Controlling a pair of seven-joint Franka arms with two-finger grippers.
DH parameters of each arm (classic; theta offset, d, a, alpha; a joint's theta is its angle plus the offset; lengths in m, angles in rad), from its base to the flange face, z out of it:
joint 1: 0 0.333 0 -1.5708
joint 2: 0 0 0 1.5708
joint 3: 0 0.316 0.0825 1.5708
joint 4: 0 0 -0.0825 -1.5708
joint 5: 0 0.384 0 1.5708
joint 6: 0 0 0.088 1.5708
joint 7: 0 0.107 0 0
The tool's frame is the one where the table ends.
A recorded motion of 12 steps. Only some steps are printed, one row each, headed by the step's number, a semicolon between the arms.
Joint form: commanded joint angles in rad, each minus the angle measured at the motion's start. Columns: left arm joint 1, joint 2, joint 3, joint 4, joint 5, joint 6, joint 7; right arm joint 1, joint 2, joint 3, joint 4, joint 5, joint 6, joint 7.
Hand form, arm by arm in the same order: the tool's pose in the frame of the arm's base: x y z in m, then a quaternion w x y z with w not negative. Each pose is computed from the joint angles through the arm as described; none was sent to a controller.
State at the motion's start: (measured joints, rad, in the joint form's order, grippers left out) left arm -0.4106 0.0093 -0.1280 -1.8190 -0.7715 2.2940 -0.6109; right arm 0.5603 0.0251 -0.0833 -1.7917 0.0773 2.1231 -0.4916
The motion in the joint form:
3: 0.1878 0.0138 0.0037 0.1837 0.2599 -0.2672 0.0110; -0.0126 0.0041 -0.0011 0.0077 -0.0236 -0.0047 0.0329
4: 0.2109 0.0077 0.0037 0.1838 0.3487 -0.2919 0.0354; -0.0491 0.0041 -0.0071 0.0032 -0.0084 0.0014 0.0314
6: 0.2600 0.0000 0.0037 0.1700 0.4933 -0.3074 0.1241; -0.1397 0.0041 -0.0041 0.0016 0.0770 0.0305 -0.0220
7: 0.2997 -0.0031 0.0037 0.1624 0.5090 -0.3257 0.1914; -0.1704 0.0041 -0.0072 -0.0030 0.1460 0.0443 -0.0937
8: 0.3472 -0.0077 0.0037 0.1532 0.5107 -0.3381 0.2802; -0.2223 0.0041 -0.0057 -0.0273 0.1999 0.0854 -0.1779
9: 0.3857 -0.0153 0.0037 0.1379 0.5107 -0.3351 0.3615; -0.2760 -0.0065 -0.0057 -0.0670 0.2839 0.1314 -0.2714
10: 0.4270 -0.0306 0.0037 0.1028 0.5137 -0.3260 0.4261; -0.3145 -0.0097 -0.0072 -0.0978 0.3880 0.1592 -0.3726
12: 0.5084 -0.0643 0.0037 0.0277 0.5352 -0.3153 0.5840; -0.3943 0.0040 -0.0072 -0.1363 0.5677 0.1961 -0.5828
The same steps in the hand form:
3: 0.5557 -0.2299 0.6350 0.29893 0.93455 0.18748 0.04593; 0.5357 0.2710 0.5589 0.02392 -0.88941 -0.43046 -0.15196
4: 0.5583 -0.2130 0.6336 0.25769 0.94829 0.17368 0.06459; 0.5465 0.2486 0.5573 0.02741 -0.89904 -0.40921 -0.15335
6: 0.5663 -0.1772 0.6264 0.18535 0.96781 0.13774 0.10013; 0.5671 0.2036 0.5603 0.05403 -0.90908 -0.37580 -0.17154
7: 0.5706 -0.1537 0.6220 0.16909 0.97272 0.12180 0.10190; 0.5737 0.1868 0.5600 0.07500 -0.90457 -0.37791 -0.18250
8: 0.5747 -0.1264 0.6186 0.15868 0.97648 0.10105 0.10538; 0.5830 0.1583 0.5528 0.08293 -0.90050 -0.37751 -0.19929
9: 0.5767 -0.1040 0.6157 0.15101 0.97878 0.08076 0.11254; 0.5877 0.1265 0.5448 0.09929 -0.89685 -0.36996 -0.22120
10: 0.5757 -0.0796 0.6077 0.14126 0.98065 0.07072 0.11560; 0.5903 0.1034 0.5351 0.12334 -0.89050 -0.36609 -0.24039
12: 0.5682 -0.0315 0.5898 0.11285 0.98614 0.03324 0.11700; 0.5974 0.0569 0.5128 0.15165 -0.87571 -0.36479 -0.27759

